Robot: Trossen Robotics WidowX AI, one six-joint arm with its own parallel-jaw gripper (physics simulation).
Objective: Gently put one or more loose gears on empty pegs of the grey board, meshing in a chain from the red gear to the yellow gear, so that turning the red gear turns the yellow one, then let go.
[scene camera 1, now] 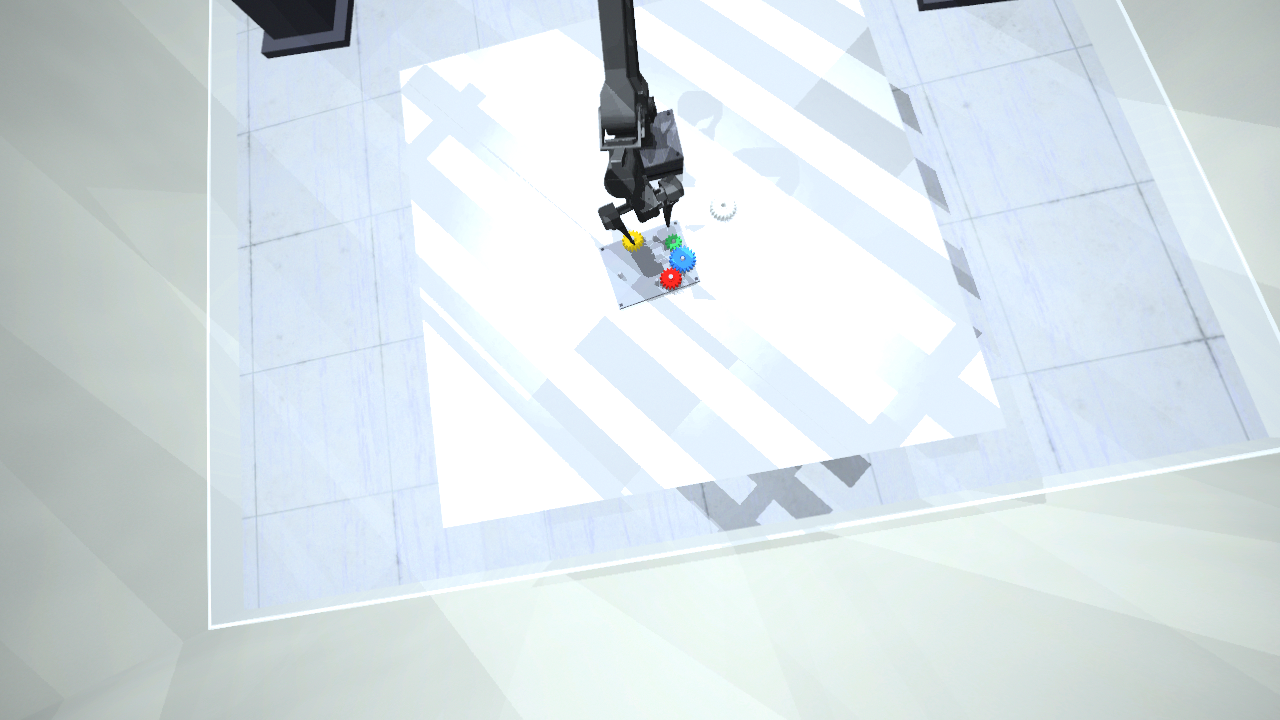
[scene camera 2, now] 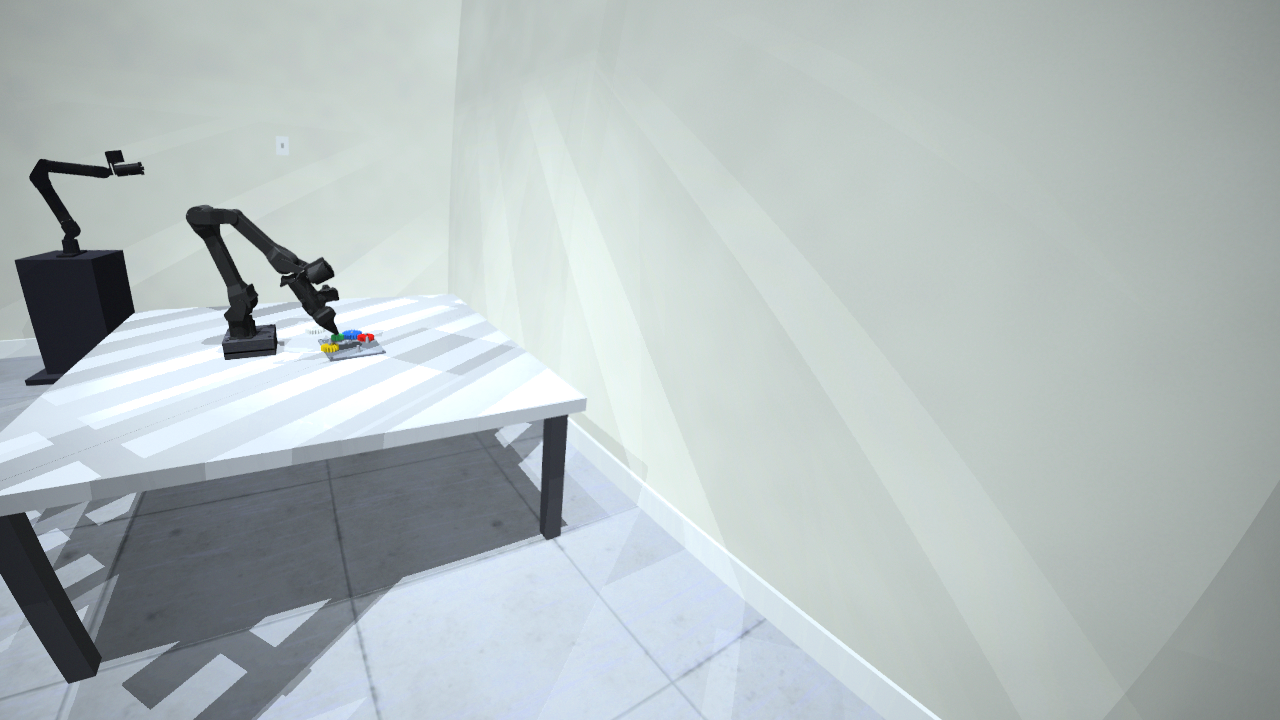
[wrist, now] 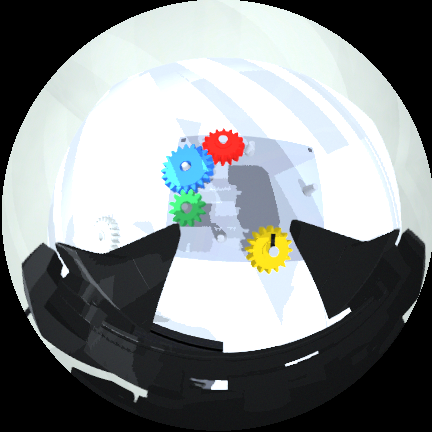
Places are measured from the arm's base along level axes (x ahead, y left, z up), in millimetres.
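Pixels of known places: gripper, fingertip midpoint: (scene camera 1: 650,234) (scene camera 2: 333,330) (wrist: 236,227); arm's base, link origin: (scene camera 2: 243,335).
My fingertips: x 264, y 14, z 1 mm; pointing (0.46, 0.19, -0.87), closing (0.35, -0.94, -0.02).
Note:
Ahead of a thing's pixels: the offset from my fingertips to its top centre. "spot": to the spot under its first point. Level surfaces: height alone.
The grey board {dy -11, dx +46, dz -27 mm} (scene camera 1: 626,291) (scene camera 2: 362,353) (wrist: 285,156) lies on the table. The red gear {dy +43, dx +96, dz -32 mm} (scene camera 1: 670,283) (scene camera 2: 366,337) (wrist: 223,153), blue gear {dy +75, dx +50, dz -32 mm} (scene camera 1: 687,262) (scene camera 2: 351,334) (wrist: 180,176) and green gear {spot: dy +55, dx +7, dz -29 mm} (scene camera 1: 673,241) (wrist: 196,214) are on pegs in a touching row. The yellow gear {dy -46, dx -10, dz -31 mm} (scene camera 1: 639,240) (scene camera 2: 329,347) (wrist: 263,250) is on a peg apart from the green one, with an empty peg {dy +9, dx -14, dz -28 mm} (wrist: 221,237) between them. A loose white gear {dy +184, dx -83, dz -40 mm} (scene camera 1: 721,215) (wrist: 113,234) lies on the table off the board's green side. My gripper (scene camera 1: 650,234) (wrist: 236,227) is open and empty above the board's yellow-and-green side.
Other empty pegs stand near the red gear and at the board's far side {spot: dy -77, dx +74, dz -35 mm} (wrist: 309,188). The arm's base (scene camera 1: 664,147) (scene camera 2: 249,342) stands on the white table {dz -57 mm} (scene camera 1: 537,447) (scene camera 2: 501,385) behind the board. A second arm (scene camera 2: 55,201) stands on a dark pedestal (scene camera 2: 67,304) beyond the table.

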